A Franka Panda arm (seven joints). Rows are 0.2 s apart.
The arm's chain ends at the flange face. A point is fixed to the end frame.
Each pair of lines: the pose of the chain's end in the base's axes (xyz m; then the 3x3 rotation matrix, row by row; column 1 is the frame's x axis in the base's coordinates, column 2 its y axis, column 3 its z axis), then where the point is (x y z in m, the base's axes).
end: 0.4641 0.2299 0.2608; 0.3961 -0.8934 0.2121; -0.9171 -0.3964 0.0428; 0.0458 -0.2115 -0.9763
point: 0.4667 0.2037 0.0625
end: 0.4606 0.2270 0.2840; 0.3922 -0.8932 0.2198; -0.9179 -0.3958 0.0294; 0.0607 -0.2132 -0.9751
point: 0.4646 0.1982 0.0861
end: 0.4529 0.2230 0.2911; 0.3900 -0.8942 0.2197; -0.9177 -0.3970 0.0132; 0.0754 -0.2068 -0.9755
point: 0.4568 0.1910 0.0937
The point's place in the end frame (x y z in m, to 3 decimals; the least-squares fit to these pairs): 0.016 0.050 0.193
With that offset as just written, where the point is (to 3 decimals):
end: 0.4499 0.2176 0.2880; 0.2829 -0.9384 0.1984; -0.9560 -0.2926 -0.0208; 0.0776 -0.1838 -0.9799
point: 0.446 0.184 0.091
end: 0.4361 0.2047 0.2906; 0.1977 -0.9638 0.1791; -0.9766 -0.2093 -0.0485; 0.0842 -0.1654 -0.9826
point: 0.426 0.169 0.094
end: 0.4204 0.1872 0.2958; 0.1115 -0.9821 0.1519; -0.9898 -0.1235 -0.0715; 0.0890 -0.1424 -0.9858
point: 0.402 0.151 0.100
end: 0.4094 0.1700 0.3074; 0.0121 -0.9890 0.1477; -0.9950 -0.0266 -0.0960; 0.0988 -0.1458 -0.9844
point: 0.389 0.134 0.112
